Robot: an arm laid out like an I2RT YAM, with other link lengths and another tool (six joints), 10 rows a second.
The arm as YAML. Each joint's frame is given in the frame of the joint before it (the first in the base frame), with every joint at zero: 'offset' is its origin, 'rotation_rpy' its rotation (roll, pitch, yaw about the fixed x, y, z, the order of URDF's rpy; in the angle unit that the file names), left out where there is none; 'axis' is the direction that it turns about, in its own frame. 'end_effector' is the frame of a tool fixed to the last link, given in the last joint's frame.
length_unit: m
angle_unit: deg
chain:
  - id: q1
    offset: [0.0, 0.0, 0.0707]
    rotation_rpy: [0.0, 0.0, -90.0]
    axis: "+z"
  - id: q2
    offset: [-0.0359, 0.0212, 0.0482]
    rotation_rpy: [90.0, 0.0, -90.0]
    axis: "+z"
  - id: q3
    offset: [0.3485, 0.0, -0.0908]
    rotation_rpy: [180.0, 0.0, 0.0]
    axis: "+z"
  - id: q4
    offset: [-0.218, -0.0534, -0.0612]
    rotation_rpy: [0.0, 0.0, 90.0]
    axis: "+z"
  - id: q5
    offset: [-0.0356, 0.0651, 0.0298]
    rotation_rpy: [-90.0, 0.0, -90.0]
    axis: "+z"
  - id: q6
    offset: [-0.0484, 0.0, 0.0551]
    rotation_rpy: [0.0, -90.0, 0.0]
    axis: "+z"
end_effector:
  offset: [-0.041, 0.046, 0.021]
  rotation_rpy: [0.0, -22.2, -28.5]
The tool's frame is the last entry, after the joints.
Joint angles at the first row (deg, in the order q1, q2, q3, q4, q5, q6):
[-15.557, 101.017, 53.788, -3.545, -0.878, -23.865]
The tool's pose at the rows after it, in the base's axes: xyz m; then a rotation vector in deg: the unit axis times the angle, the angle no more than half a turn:
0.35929, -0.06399, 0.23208, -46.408, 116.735, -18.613
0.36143, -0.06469, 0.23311, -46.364, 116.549, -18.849
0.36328, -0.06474, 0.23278, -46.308, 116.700, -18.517
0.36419, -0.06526, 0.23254, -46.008, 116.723, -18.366
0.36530, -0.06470, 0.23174, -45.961, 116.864, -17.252
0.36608, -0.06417, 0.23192, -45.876, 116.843, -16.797
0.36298, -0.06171, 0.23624, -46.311, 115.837, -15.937
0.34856, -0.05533, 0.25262, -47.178, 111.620, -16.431
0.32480, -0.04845, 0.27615, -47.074, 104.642, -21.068
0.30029, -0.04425, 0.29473, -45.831, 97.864, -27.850
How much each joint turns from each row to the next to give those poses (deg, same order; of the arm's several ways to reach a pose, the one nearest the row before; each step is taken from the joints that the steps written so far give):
[0.002, 0.484, 0.389, 0.491, 1.239, 0.047]
[0.000, 0.188, 0.478, -0.041, 0.079, 0.000]
[0.051, 0.347, 0.429, -0.317, -0.132, 0.130]
[-0.053, 0.181, 0.111, 0.051, -0.130, 0.221]
[0.001, 0.393, 0.328, -0.445, -0.732, 0.164]
[0.065, 0.136, 0.200, -0.194, -0.297, 0.165]
[0.022, -0.794, -0.209, -0.139, -1.099, -0.291]
[-0.001, -3.934, -2.103, 1.694, -1.742, -0.881]
[0.007, -6.742, -4.317, 5.129, -0.044, -0.648]
[-0.092, -6.693, -4.935, 6.591, 1.839, -0.426]

